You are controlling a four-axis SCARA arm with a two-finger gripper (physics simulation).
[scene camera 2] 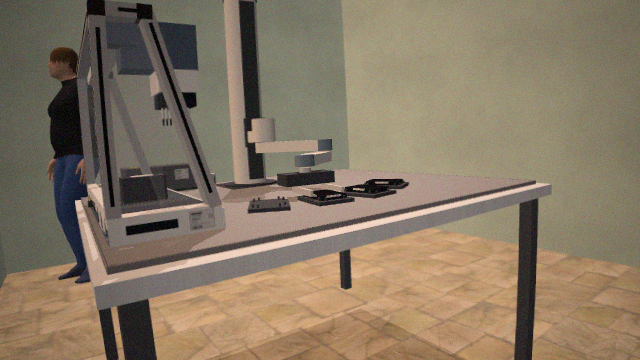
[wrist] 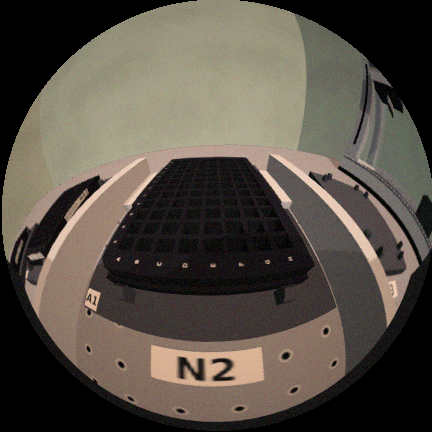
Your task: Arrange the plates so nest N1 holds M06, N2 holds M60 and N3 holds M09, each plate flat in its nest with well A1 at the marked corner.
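Places are measured from the arm's base along level axes (x ahead, y left, z up), in centimetres.
Where they show: gripper, fingertip midpoint: (scene camera 2: pixel 327 191) (wrist: pixel 206 163); arm's base at its link origin: (scene camera 2: pixel 251 186).
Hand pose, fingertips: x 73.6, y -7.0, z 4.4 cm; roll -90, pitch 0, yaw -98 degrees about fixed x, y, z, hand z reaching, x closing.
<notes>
Things, the pixels of their top centre, and the offset from my fingertips. "spot": a spot on its surface instead.
- black well plate at its top centre: (wrist: pixel 205 181) (scene camera 2: pixel 324 192) dx -2.3, dy +0.3, dz -0.5 cm
- nest N2 at its top centre: (wrist: pixel 205 187) (scene camera 2: pixel 324 193) dx -2.3, dy +0.4, dz -1.0 cm
- A1 tag at a spot on its surface: (wrist: pixel 92 300) spot: dx -9.2, dy +6.7, dz -1.9 cm
- Nest N3 at its top centre: (wrist: pixel 368 204) (scene camera 2: pixel 268 199) dx -6.3, dy -17.5, dz -1.0 cm
- further black plate at its top centre: (scene camera 2: pixel 384 180) dx -10.4, dy +34.2, dz -0.5 cm
A black well plate (wrist: pixel 207 220) (scene camera 2: pixel 327 194) lies between the fingers over nest N2 (wrist: pixel 215 320) (scene camera 2: pixel 327 202). Its lettered edge faces the wrist camera, with A at the left, on the side of the A1 tag (wrist: pixel 92 300). My gripper (wrist: pixel 206 163) (scene camera 2: pixel 325 191) is shut on this plate, with a pad along each long side. The plate looks level; whether it rests fully in the nest cannot be told. Nest N3 (wrist: pixel 360 210) (scene camera 2: pixel 269 205) is bare, its pins showing. Another black plate (wrist: pixel 62 212) (scene camera 2: pixel 370 188) lies in the nest on the left. Plate names cannot be read.
A further black plate (scene camera 2: pixel 387 183) lies in the farthest nest. A gantry machine (scene camera 2: pixel 162 220) (wrist: pixel 364 130) stands beyond N3, with dark boxes on its deck. The arm's column (scene camera 2: pixel 237 100) rises behind the nests. A person (scene camera 2: pixel 67 120) stands behind the gantry.
</notes>
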